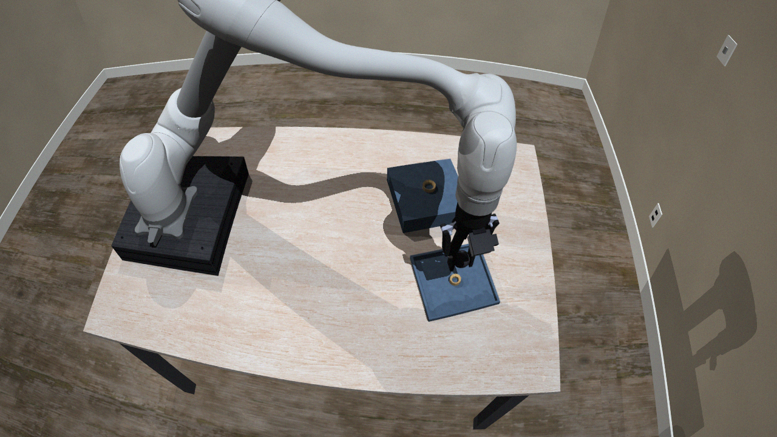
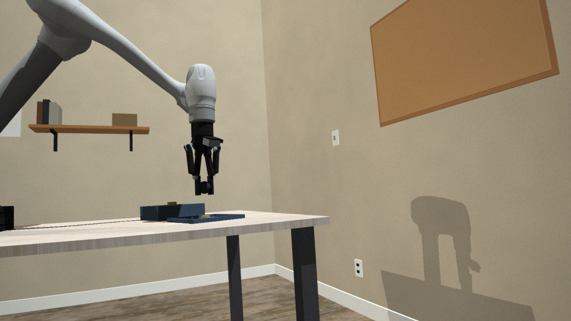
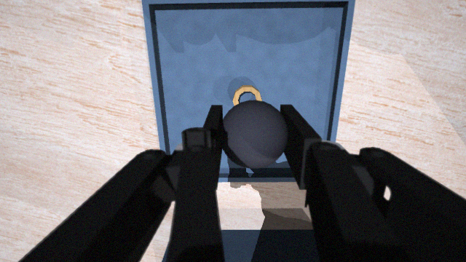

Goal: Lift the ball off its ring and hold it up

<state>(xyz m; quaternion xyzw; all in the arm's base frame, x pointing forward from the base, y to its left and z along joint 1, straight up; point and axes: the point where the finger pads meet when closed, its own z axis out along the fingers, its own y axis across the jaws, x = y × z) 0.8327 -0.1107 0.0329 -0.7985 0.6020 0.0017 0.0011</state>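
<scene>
The dark grey ball lies 1 cm below my hand. Also, from my hand: tray (11 cm below).
</scene>
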